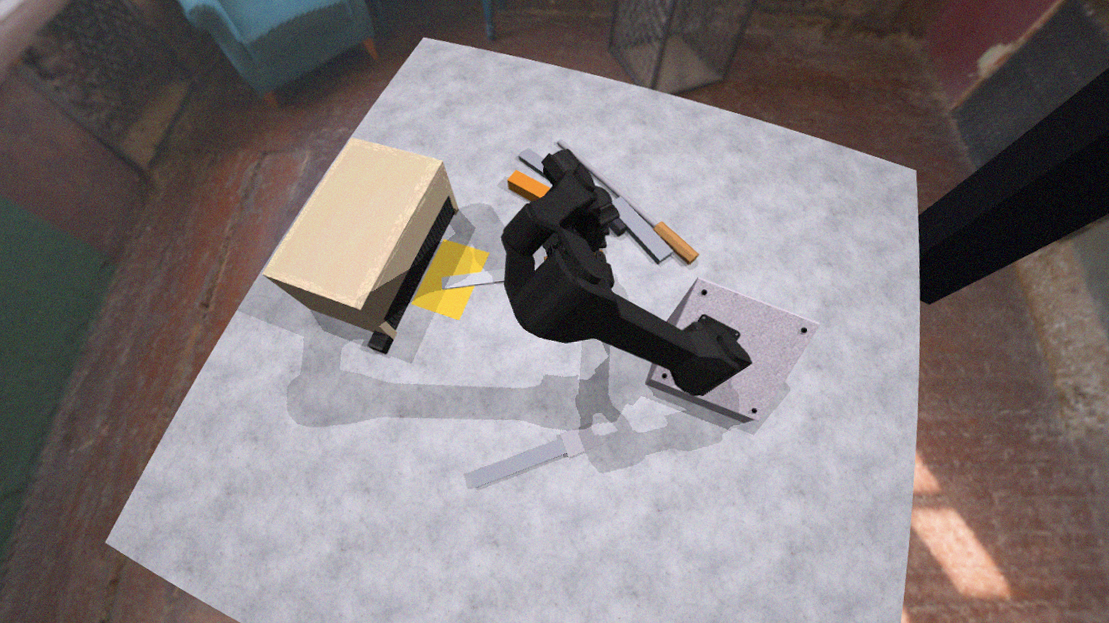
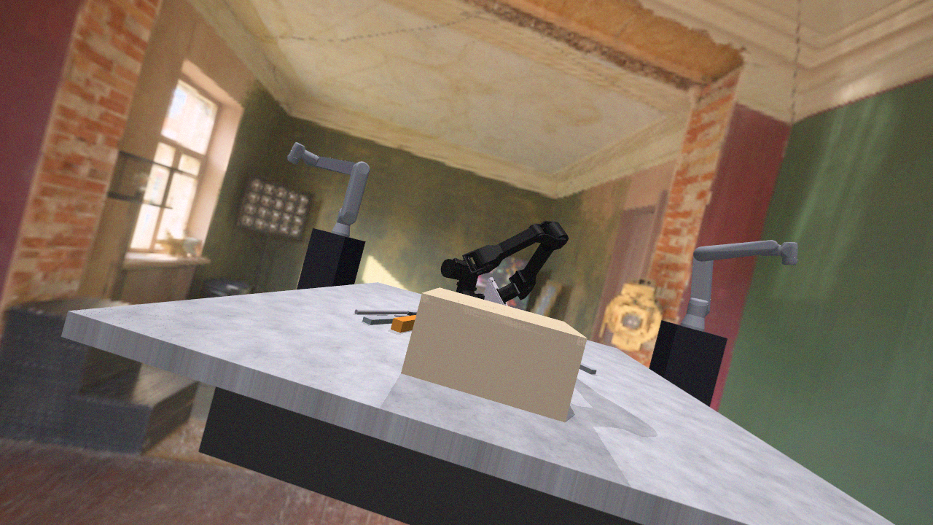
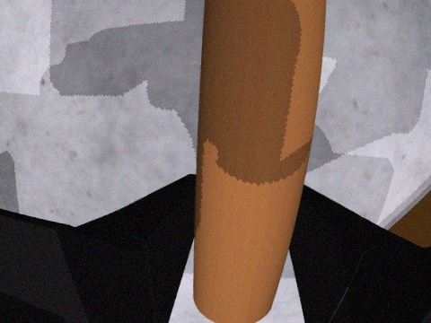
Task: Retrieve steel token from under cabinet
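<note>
The grey bar lies 120 mm to the right of my gripper tip and 70 mm behind it. Round my gripper tip: flat grey token 360 mm ahead, 190 mm to the left, 10 mm below; orange bar 110 mm ahead, 100 mm to the right, 10 mm above; black-handled tool 140 mm to the right, 40 mm ahead.
</note>
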